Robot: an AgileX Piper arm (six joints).
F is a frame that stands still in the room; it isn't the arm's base.
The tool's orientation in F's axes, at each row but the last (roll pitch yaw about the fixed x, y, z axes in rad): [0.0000, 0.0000, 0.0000]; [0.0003, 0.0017, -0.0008]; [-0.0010, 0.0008, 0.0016]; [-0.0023, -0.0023, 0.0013]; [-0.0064, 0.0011, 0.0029]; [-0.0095, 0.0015, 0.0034]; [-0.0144, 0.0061, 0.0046]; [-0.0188, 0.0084, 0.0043]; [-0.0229, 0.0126, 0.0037]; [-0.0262, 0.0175, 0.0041]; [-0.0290, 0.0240, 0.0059]
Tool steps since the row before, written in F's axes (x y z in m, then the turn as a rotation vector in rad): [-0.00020, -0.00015, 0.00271, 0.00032, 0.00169, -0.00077]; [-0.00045, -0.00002, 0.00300, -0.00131, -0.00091, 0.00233]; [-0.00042, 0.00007, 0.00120, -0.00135, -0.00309, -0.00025]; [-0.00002, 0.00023, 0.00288, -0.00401, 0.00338, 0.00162]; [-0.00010, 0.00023, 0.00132, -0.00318, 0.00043, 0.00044]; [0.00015, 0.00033, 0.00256, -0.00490, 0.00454, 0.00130]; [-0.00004, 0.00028, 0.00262, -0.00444, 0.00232, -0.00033]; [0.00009, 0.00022, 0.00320, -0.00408, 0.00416, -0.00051]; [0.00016, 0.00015, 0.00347, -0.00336, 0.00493, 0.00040]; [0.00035, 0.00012, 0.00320, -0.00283, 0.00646, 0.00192]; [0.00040, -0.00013, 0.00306, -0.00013, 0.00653, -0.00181]
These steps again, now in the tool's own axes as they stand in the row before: [-0.00020, -0.00015, 0.00271, 0.00032, 0.00169, -0.00077]; [-0.00046, -0.00002, 0.00300, -0.00131, -0.00091, 0.00233]; [-0.00042, 0.00007, 0.00120, -0.00135, -0.00309, -0.00025]; [-0.00001, 0.00022, 0.00288, -0.00400, 0.00338, 0.00164]; [-0.00010, 0.00022, 0.00132, -0.00318, 0.00044, 0.00044]; [0.00015, 0.00031, 0.00256, -0.00489, 0.00454, 0.00134]; [-0.00005, 0.00024, 0.00262, -0.00443, 0.00235, -0.00032]; [0.00006, 0.00016, 0.00320, -0.00406, 0.00419, -0.00047]; [0.00012, 0.00007, 0.00347, -0.00335, 0.00493, 0.00047]; [0.00029, 0.00003, 0.00321, -0.00284, 0.00642, 0.00204]; [0.00033, -0.00022, 0.00306, -0.00005, 0.00658, -0.00162]
